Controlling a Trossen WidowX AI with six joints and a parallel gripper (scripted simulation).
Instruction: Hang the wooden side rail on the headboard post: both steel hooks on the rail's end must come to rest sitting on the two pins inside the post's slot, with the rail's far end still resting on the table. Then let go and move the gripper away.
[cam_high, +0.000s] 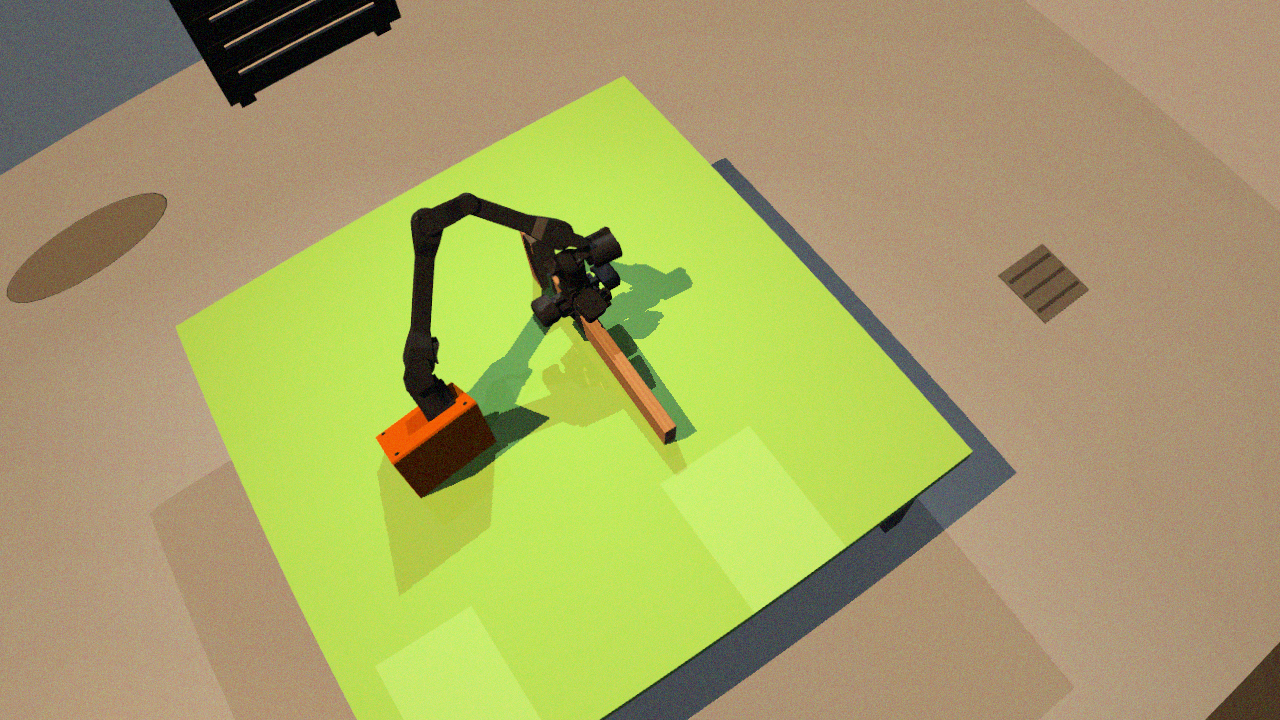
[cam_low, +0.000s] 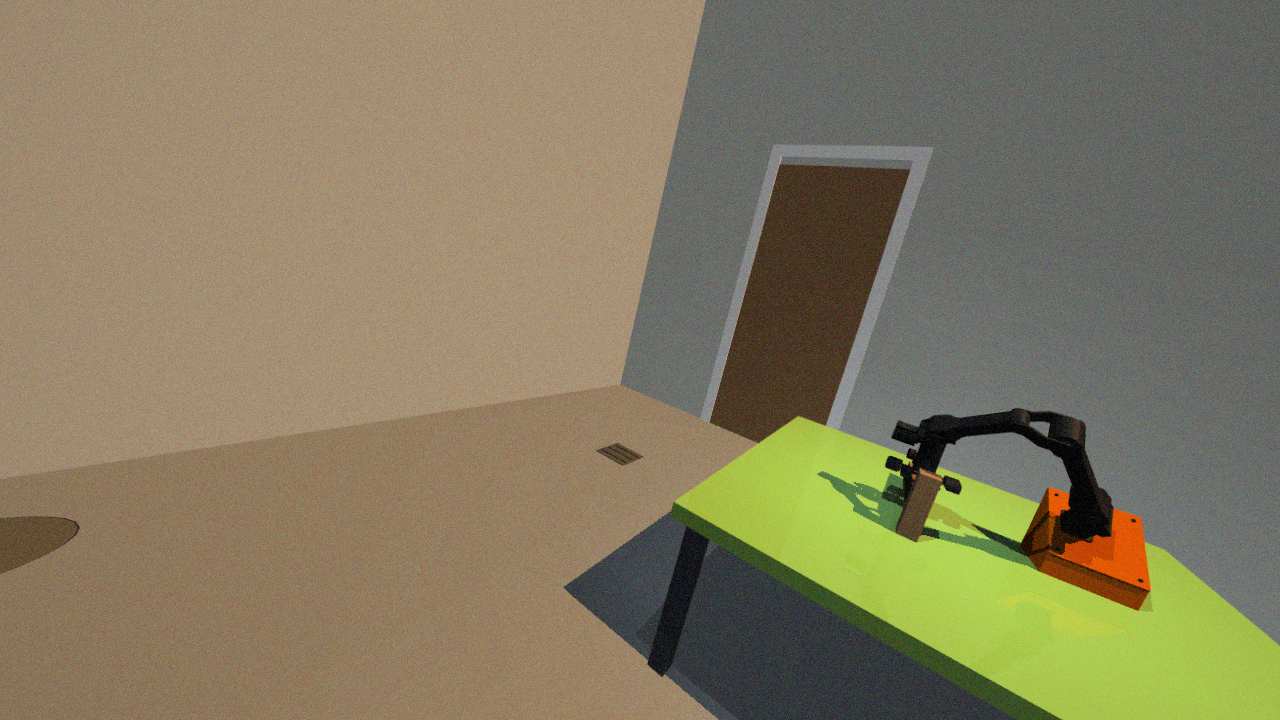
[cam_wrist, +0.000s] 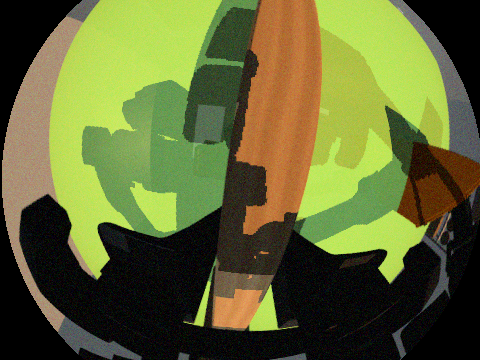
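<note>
Now: the headboard post 10 mm ahead of my gripper tip, 150 mm to the left of it and 40 mm above it.
</note>
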